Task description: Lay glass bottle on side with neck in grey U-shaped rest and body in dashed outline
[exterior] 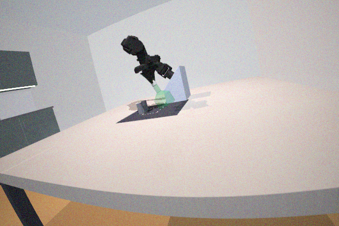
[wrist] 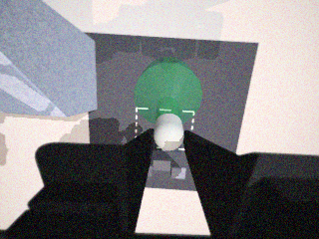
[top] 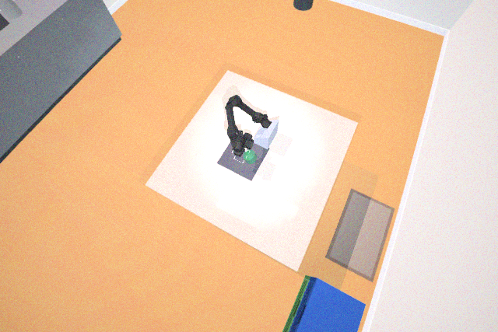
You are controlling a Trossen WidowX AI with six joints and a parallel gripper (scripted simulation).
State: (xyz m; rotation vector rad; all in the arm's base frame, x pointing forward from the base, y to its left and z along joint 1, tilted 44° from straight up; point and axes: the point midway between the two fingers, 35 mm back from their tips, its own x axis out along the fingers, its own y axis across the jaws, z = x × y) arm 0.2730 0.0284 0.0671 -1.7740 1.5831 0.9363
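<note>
The green glass bottle is 50 mm below my gripper tip and 20 mm to the left of it. Also, from my gripper tip: dark grey mat 150 mm below, 20 mm to the right.
</note>
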